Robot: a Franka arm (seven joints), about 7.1 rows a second.
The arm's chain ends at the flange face. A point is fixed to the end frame.
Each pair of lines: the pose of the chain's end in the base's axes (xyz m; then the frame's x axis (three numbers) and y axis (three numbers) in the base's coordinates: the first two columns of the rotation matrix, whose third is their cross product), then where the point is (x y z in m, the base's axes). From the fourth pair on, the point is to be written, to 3 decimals.
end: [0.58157 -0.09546 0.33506 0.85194 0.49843 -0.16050 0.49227 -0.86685 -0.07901]
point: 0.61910 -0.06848 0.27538
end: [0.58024 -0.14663 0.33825 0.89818 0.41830 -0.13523 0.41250 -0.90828 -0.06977]
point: 0.62170 -0.12309 0.27973
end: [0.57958 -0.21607 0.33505 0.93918 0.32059 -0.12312 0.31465 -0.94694 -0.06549]
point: 0.62406 -0.19707 0.27710
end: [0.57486 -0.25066 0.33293 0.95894 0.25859 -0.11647 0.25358 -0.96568 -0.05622]
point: 0.621 -0.235 0.275
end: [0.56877 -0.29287 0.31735 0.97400 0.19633 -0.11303 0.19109 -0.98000 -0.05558]
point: 0.616 -0.280 0.260
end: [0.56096 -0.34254 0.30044 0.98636 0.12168 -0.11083 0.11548 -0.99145 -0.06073]
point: 0.609 -0.333 0.243
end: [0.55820 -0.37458 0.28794 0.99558 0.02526 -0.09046 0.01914 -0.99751 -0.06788]
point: 0.608 -0.370 0.232
